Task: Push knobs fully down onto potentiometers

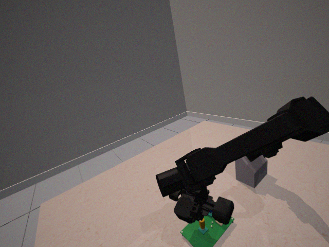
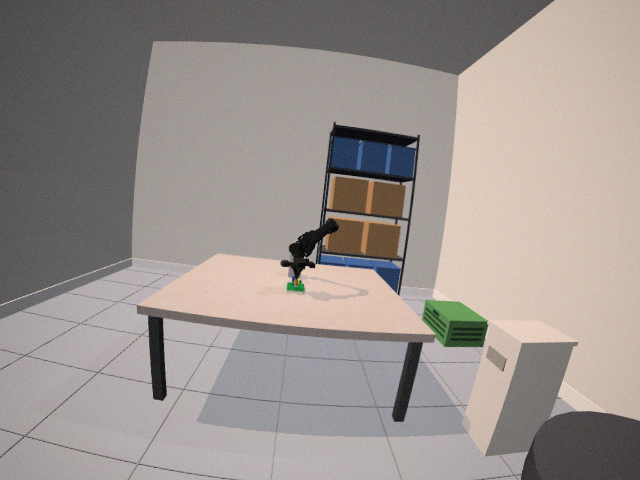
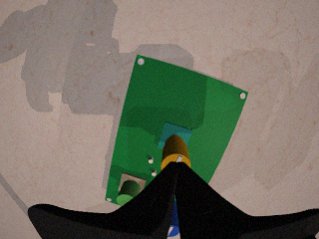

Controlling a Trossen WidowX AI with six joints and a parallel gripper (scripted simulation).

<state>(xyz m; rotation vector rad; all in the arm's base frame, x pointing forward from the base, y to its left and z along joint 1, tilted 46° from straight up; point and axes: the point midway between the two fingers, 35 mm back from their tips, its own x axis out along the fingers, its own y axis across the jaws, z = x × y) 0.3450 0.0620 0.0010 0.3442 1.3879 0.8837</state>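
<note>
Right now my gripper tip is 60 mm past the blue knob, 20 mm to the left of it and 10 mm above it.
</note>
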